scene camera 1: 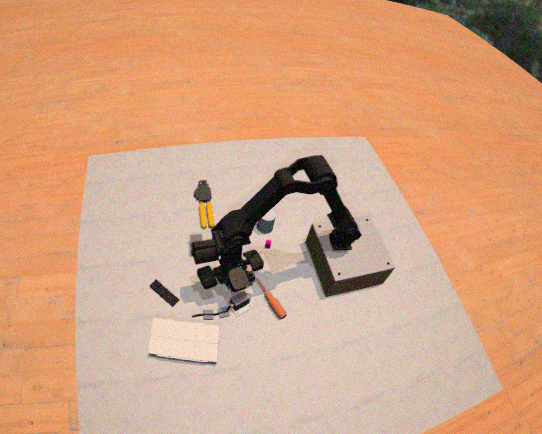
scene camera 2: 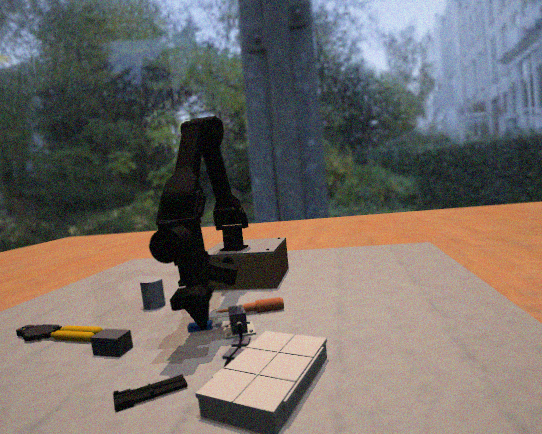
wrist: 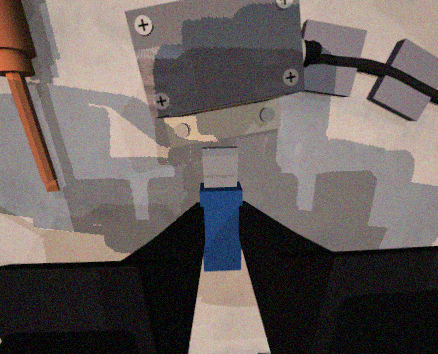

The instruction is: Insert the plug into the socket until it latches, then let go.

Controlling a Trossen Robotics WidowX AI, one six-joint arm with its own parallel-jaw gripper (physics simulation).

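Frame: origin at the arm's base, x ahead, y left, z up, level; millimetres.
Where they show: gripper, fingertip midpoint: [scene camera 1: 229, 284] [scene camera 2: 205, 327] [wrist: 220, 209]; arm's base at its link origin: [scene camera 1: 340, 241] [scene camera 2: 234, 248].
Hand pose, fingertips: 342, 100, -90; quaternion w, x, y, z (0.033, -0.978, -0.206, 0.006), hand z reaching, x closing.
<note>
Things, the pixels of their centre, and the offset from my fingertips, as dx, dy, dz. "spot": a spot on its surface instead.
- plug at the middle of its body: [wrist: 221, 211] [scene camera 2: 205, 325] +0, +1, +3
- socket at the middle of its body: [wrist: 227, 66] [scene camera 2: 238, 320] [scene camera 1: 238, 301] -24, +62, +8
- screwdriver at the middle of its body: [scene camera 2: 250, 307] [scene camera 1: 269, 297] -118, +44, -1
- tiled block at the middle of its body: [scene camera 2: 269, 373] [scene camera 1: 184, 341] +135, +192, +3
- black bar at the middle of its body: [scene camera 2: 150, 389] [scene camera 1: 164, 292] +200, +32, -7
- pliers at a spot on its surface: [scene camera 2: 75, 332] spot: +90, -260, +5
- dark block at the middle of its body: [scene camera 2: 111, 342] [scene camera 1: 196, 244] +104, -141, +3
- grey cylinder at the middle of its body: [scene camera 2: 152, 293] [scene camera 1: 266, 220] -126, -234, +20
- magenta cube at the middle of its body: [scene camera 1: 268, 244] -129, -153, -2
The plug [wrist: 222, 227] [scene camera 2: 200, 326] has a blue body and a pale metal tip. My gripper [wrist: 220, 209] [scene camera 2: 202, 325] is shut on its blue body, one black finger on each side. In the wrist view the tip points up the frame at the socket. The socket [wrist: 227, 60] [scene camera 2: 237, 320] [scene camera 1: 240, 301] is a dark grey box with screws on top and a cable at its right side, on a pale base plate. The tip is outside the socket, with a gap between them, and the socket sits slightly turned to the plug. The socket's opening is hidden.
A screwdriver [scene camera 1: 276, 305] [scene camera 2: 262, 305] [wrist: 32, 130] lies beside the socket. A tiled block [scene camera 1: 184, 341] [scene camera 2: 280, 357], a black bar [scene camera 1: 164, 293] [scene camera 2: 150, 392], pliers [scene camera 1: 203, 205] [scene camera 2: 75, 332], a dark block [scene camera 2: 112, 342], a grey cylinder [scene camera 1: 265, 224] [scene camera 2: 152, 295] and a magenta cube [scene camera 1: 268, 244] stand around.
</note>
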